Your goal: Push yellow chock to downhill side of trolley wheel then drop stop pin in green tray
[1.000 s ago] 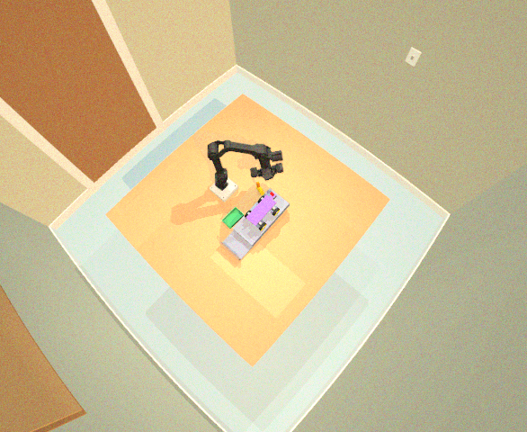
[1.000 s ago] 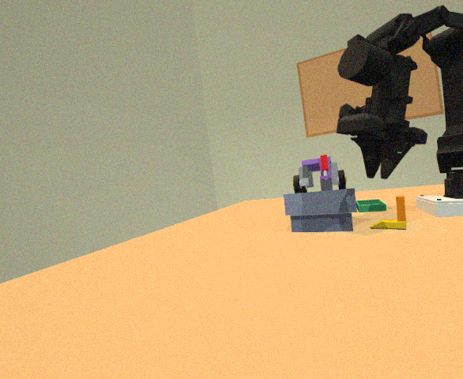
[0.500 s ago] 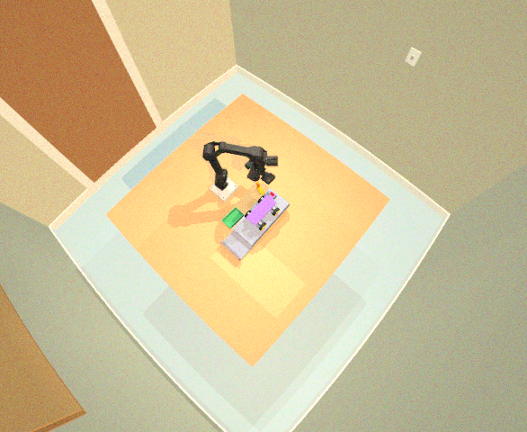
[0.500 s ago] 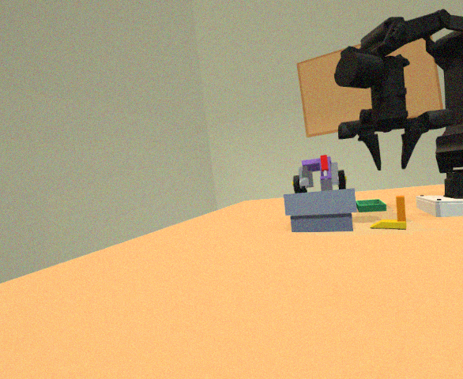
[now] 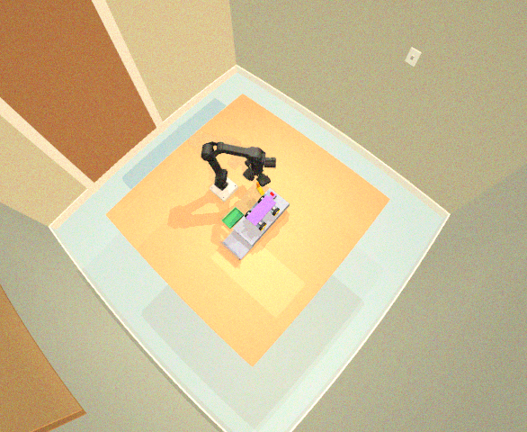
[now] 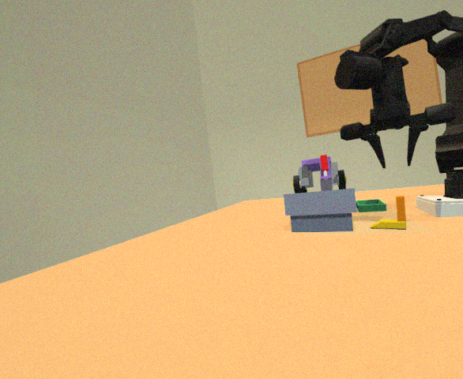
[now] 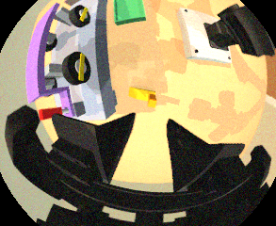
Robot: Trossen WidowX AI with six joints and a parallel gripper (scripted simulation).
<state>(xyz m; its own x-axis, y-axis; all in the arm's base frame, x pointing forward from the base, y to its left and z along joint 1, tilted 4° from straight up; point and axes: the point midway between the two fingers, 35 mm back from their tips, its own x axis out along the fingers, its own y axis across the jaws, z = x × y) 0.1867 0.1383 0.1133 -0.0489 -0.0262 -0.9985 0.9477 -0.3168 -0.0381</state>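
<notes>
The yellow chock is 100 mm below my gripper tip, 20 mm ahead of it and 10 mm to the right of it. Round my gripper tip: red-headed stop pin (130 mm ahead, 30 mm to the right, 10 mm above); grey ramp (150 mm to the right, 150 mm ahead, 80 mm below); trolley (150 mm ahead, 140 mm to the right, 10 mm below).
</notes>
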